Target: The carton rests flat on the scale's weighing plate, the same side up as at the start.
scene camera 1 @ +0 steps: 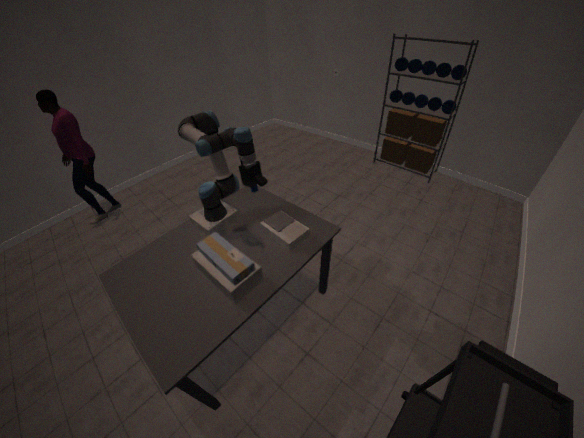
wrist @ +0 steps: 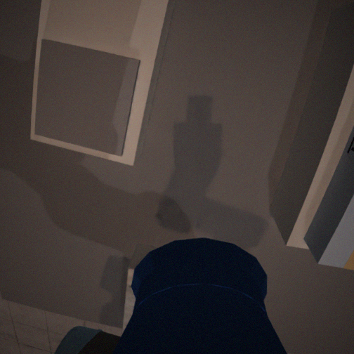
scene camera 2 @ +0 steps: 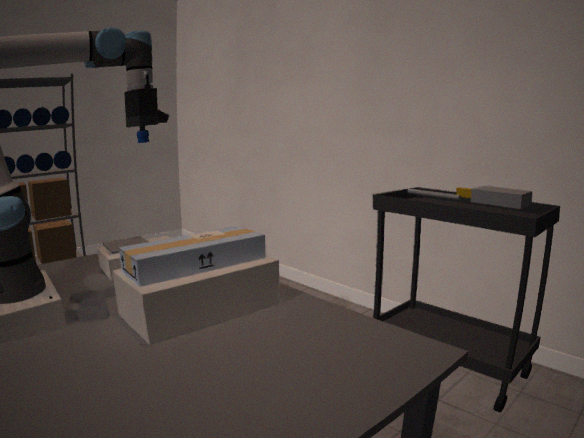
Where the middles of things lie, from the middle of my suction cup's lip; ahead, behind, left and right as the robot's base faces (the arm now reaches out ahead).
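Labels:
Scale (scene camera 1: 286, 231): 380 mm below my suction cup, 50 mm ahead of it, 160 mm to the left of it. Carton (scene camera 2: 148, 263): 280 mm below my suction cup, 30 mm behind it, 270 mm to the right of it.

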